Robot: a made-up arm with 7 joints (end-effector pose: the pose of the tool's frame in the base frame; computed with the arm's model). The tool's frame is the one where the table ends. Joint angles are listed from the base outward.
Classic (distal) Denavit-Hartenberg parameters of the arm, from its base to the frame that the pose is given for. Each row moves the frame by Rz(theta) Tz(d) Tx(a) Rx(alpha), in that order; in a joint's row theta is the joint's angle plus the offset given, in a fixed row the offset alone. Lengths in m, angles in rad.
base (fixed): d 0; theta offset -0.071; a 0; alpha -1.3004
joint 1: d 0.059; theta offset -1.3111; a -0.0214; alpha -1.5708
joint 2: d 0; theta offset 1.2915; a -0.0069; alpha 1.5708
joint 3: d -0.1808; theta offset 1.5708; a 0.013; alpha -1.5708
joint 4: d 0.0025; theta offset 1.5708; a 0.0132; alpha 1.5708
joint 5: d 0.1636; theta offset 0; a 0.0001; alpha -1.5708
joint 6: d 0; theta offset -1.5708; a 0.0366; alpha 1.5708
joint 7: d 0; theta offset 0; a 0; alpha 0
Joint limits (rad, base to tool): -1.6..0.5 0..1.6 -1.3..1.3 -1.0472..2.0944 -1.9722..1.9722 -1.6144..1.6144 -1.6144..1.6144
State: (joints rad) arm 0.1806 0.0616 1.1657 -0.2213 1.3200 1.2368 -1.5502
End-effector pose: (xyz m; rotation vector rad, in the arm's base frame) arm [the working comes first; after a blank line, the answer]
Working (the frame after each row of the table, in the pose's form):
after base (fixed): 0.0000 0.0000 0.0000 -1.2998 0.0462 -0.0607
after joint 1: -0.0047 0.0625 -0.0029 -2.4717 0.3020 -1.5846
after joint 2: -0.0048 0.0694 -0.0024 -0.2794 0.3839 -1.5080
after joint 3: -0.0751 0.0919 -0.1680 -1.0541 -0.6292 1.1318
after joint 4: -0.0816 0.0962 -0.1789 -0.5562 1.4951 1.2446
after joint 5: -0.0127 0.2436 -0.1615 0.1976 -0.1953 2.7008
after joint 6: -0.0388 0.2683 -0.1544 0.8919 1.7081 1.9349

-0.0388 0.2683 -0.1544 -0.4581 1.5135 0.8075
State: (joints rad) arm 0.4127 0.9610 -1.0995 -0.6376 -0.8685 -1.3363 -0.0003
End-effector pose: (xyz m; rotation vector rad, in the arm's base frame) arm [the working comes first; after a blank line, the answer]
Working (the frame after each row of the table, in the pose's form):
after base (fixed): 0.0000 0.0000 0.0000 -1.2998 0.0462 -0.0607
after joint 1: -0.0089 0.0621 -0.0004 -2.6215 0.2656 -1.2794
after joint 2: -0.0059 0.0662 0.0043 0.2310 1.2721 -1.5804
after joint 3: -0.0837 0.2050 -0.0825 -0.7219 1.6466 -0.0417
after joint 4: -0.0862 0.2107 -0.0944 1.0993 1.8969 -0.9397
after joint 5: -0.0483 0.0704 -0.1696 -0.2061 2.6697 0.7246
after joint 6: -0.0135 0.0647 -0.1599 -0.9950 -0.1678 -0.2808

-0.0135 0.0647 -0.1599 -0.9949 -0.1680 -0.2811
